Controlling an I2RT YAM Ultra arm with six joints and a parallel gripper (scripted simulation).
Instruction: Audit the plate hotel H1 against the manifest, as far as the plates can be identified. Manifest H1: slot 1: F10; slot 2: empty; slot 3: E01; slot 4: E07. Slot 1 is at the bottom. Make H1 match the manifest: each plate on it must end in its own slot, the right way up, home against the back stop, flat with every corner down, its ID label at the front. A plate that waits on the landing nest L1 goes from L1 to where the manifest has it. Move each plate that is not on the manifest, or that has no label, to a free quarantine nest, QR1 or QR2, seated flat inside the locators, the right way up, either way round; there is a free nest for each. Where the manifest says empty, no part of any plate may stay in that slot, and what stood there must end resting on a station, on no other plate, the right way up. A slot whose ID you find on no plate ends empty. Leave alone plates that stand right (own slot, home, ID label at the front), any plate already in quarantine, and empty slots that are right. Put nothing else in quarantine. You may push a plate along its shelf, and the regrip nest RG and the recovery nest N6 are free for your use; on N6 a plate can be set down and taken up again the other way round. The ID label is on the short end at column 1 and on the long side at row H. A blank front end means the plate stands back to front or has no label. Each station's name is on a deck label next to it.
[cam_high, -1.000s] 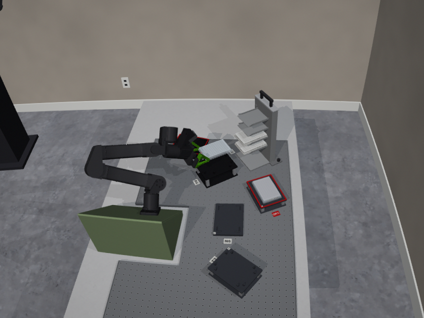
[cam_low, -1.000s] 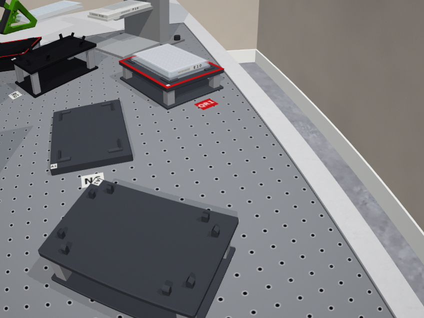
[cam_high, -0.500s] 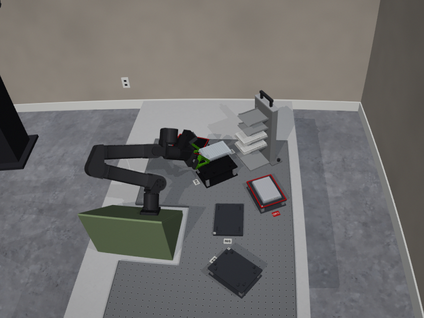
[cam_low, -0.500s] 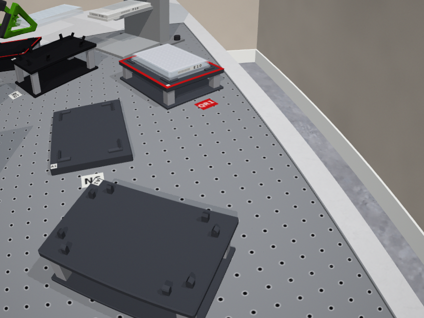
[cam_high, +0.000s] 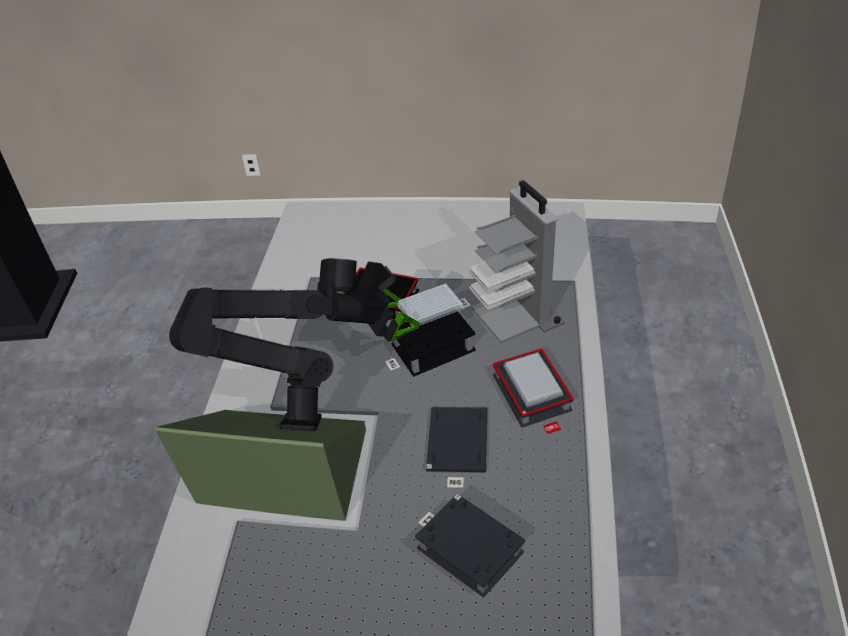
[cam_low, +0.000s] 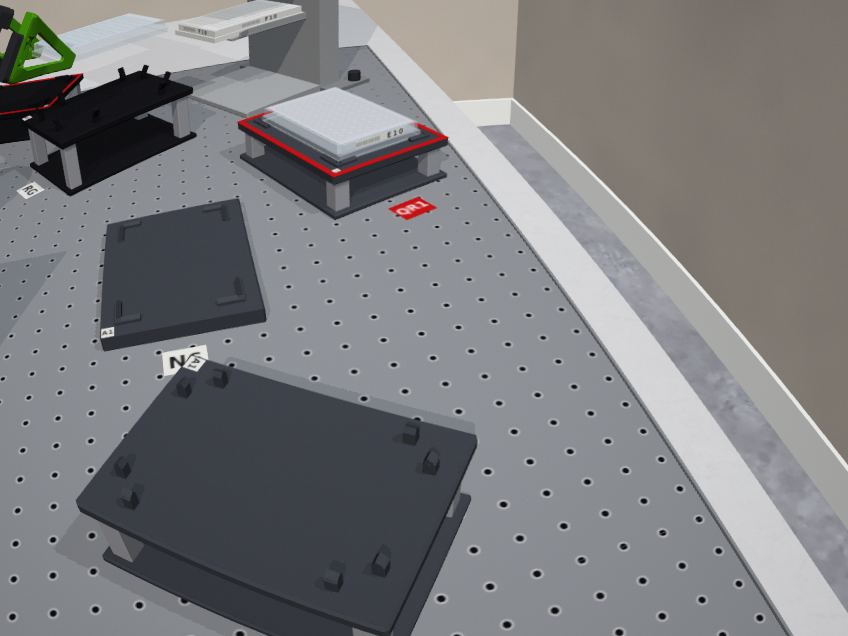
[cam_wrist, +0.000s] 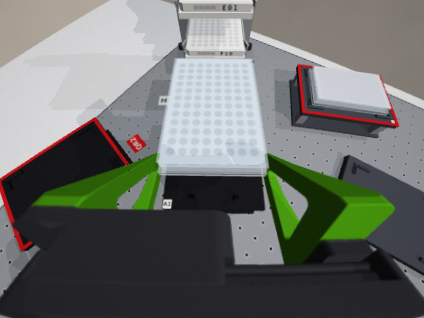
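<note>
The black regrip nest RG is 5 cm ahead of my hand, 2 cm to the left of it and 8 cm below it. Also, from my hand: flat N6 pad (9 cm ahead, 26 cm to the right, 13 cm below); then H1 deck label (13 cm ahead, 17 cm to the left, 14 cm below); then red-rimmed nest QR2 (8 cm behind, 20 cm to the left, 10 cm below).
</note>
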